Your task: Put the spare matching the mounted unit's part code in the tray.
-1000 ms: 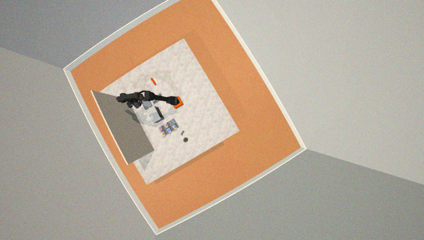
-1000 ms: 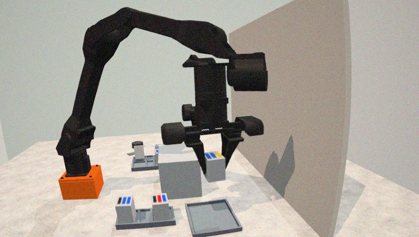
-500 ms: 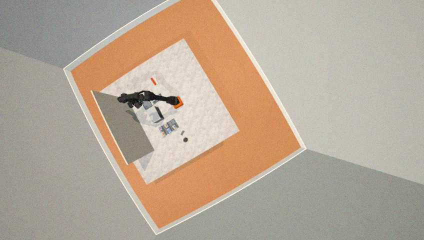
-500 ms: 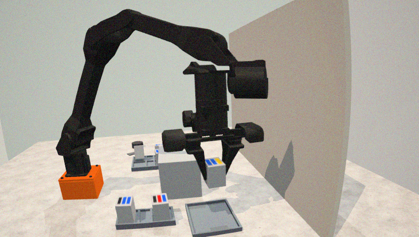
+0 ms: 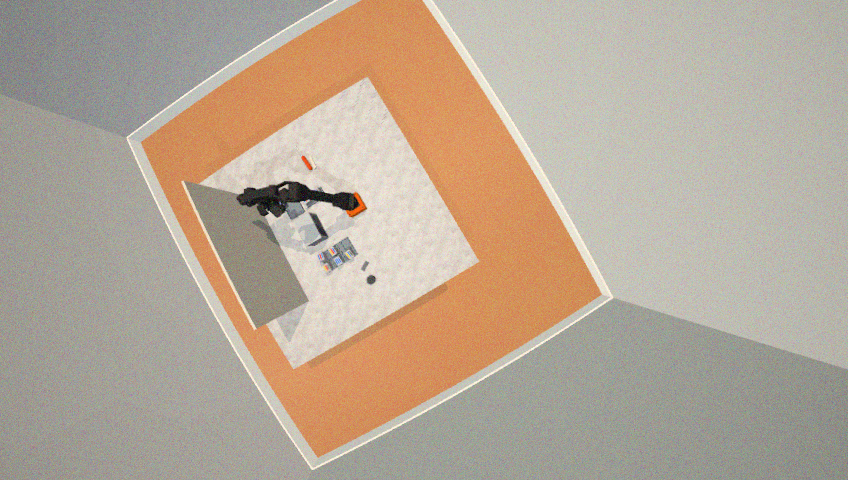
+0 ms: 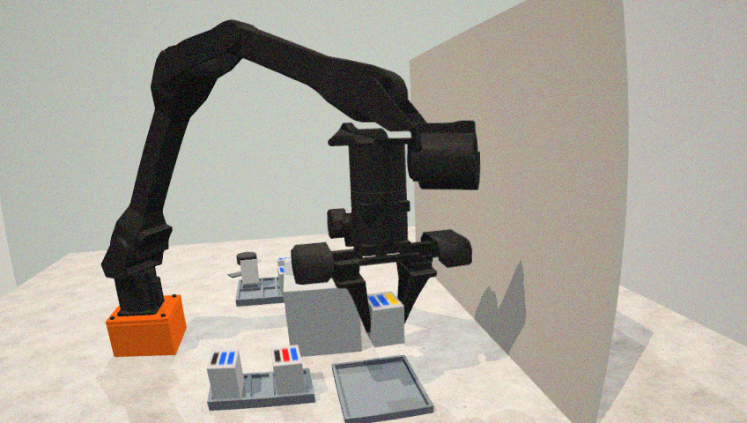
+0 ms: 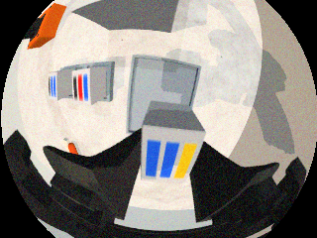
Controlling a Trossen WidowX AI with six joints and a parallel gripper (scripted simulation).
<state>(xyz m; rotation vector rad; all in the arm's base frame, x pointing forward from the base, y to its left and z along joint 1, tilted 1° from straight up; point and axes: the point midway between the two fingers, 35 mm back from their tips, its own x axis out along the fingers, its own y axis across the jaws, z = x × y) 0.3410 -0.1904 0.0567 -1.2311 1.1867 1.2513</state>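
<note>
The grey tray lies 8 cm below my gripper tip and 1 cm behind it. From my gripper tip the other things lie so: tall beige panel (19 cm to the left, 19 cm ahead, 14 cm above); mounted unit (20 cm to the left, 6 cm behind, 3 cm below); rack (39 cm to the left, 11 cm behind, 8 cm below).
</note>
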